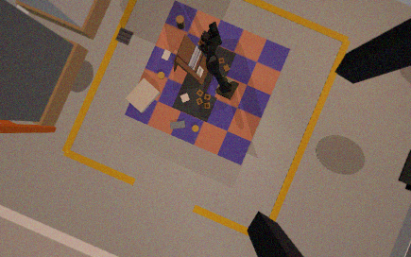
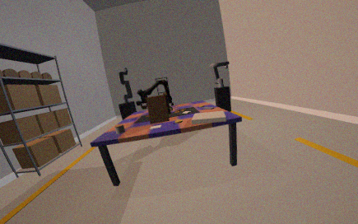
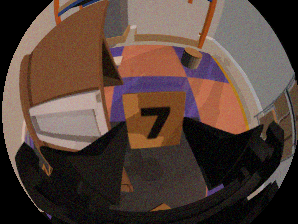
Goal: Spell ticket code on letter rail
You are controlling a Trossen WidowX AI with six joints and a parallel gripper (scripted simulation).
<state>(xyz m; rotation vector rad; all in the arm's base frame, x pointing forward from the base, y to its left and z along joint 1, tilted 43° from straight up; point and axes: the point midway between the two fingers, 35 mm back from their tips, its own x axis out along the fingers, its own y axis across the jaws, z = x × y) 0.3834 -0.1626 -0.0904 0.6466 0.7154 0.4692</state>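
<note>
My gripper tip is now 19 cm to the right of the white ticket, 10 cm past it and 8 cm above it. From my gripper tip the other things lie so: brown letter tile: right at my gripper tip; then dark mat: 21 cm to the left, 20 cm behind, 15 cm below; then beige slab: 68 cm to the left, 27 cm ahead, 14 cm below.
</note>
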